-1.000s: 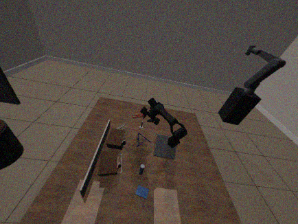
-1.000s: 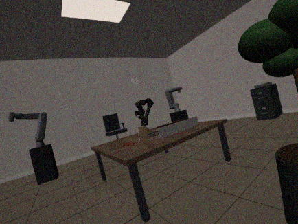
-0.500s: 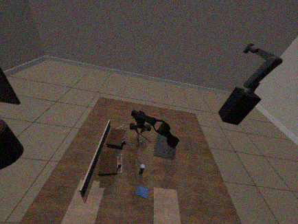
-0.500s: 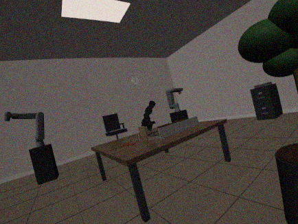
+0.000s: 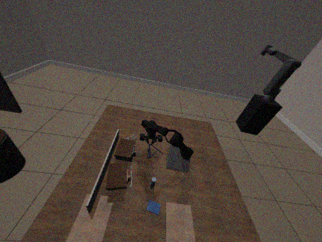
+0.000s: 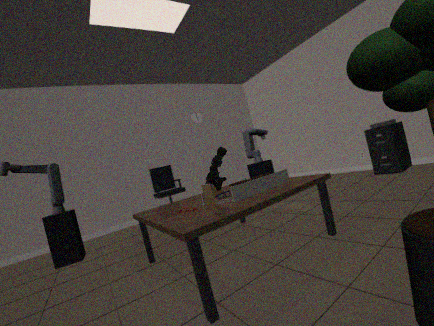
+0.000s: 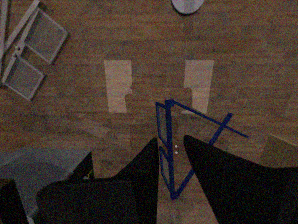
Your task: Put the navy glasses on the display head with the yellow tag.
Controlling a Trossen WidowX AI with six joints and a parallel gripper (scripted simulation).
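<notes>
The round base lies 150 mm to the right of my gripper tip, 50 mm below it and 10 mm behind it. Also, from my gripper tip: grey panel (270 mm ahead, 250 mm to the left, 20 mm below); blue square (450 mm to the left, 120 mm behind, 70 mm below).
</notes>
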